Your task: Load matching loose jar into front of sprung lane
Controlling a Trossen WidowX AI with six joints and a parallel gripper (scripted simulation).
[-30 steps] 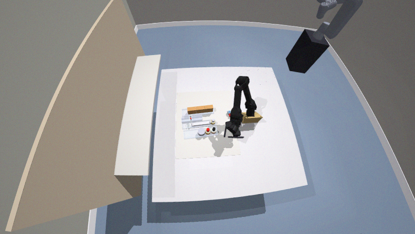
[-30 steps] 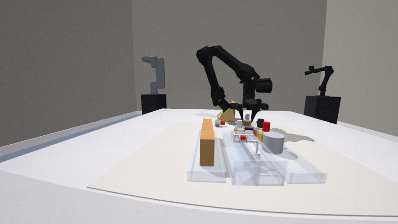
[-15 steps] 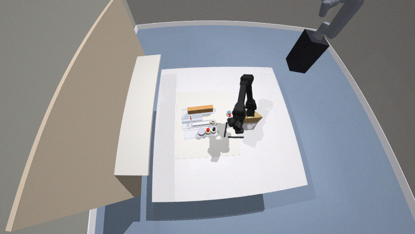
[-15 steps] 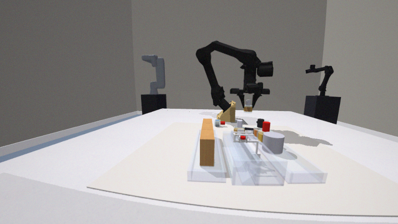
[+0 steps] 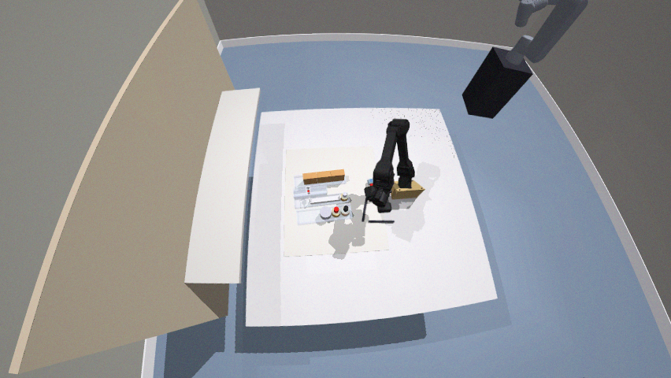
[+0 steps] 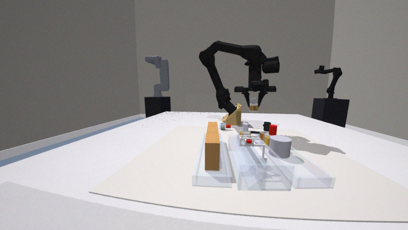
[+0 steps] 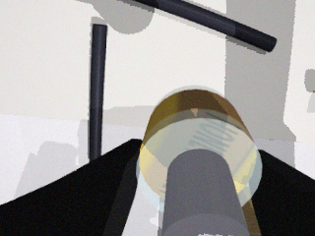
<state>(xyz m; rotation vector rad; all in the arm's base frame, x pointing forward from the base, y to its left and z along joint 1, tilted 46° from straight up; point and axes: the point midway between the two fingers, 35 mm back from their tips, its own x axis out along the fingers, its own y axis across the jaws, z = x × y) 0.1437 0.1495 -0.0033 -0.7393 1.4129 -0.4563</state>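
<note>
Right now my gripper tip is 26 cm short of the wide grey cylinder, 9 cm above it and 6 cm to the right of it. Also, from my gripper tip: red mark (36 cm ahead, 5 cm below, 4 cm to the right); then sprung lane (32 cm ahead, 10 cm below, 3 cm to the right).
</note>
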